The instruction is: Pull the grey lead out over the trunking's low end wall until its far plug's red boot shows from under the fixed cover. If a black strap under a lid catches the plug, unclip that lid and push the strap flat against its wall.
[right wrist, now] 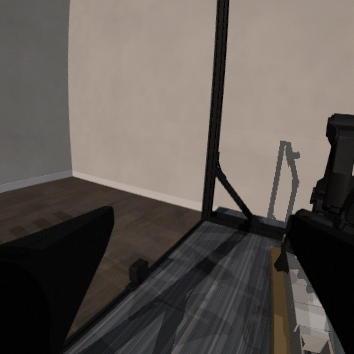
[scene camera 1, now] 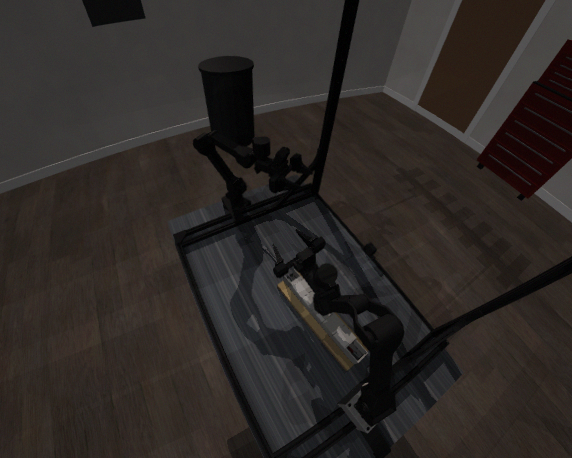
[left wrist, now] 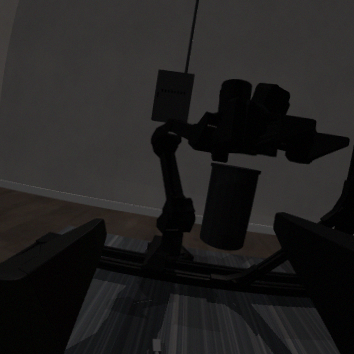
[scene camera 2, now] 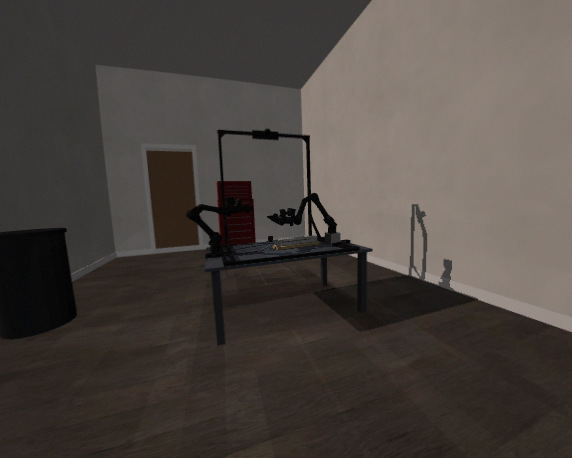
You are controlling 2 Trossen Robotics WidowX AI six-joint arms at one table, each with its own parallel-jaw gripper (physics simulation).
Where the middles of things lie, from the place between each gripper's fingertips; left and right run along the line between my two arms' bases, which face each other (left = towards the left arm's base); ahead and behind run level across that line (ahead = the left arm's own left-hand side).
Now: the tan trunking (scene camera 1: 344, 356) 120 mm ahead of my right hand, 370 mm to the left of it and 310 mm below it.
My left gripper is now 40 mm past the tan trunking, 240 mm to the right of it and 220 mm above it.
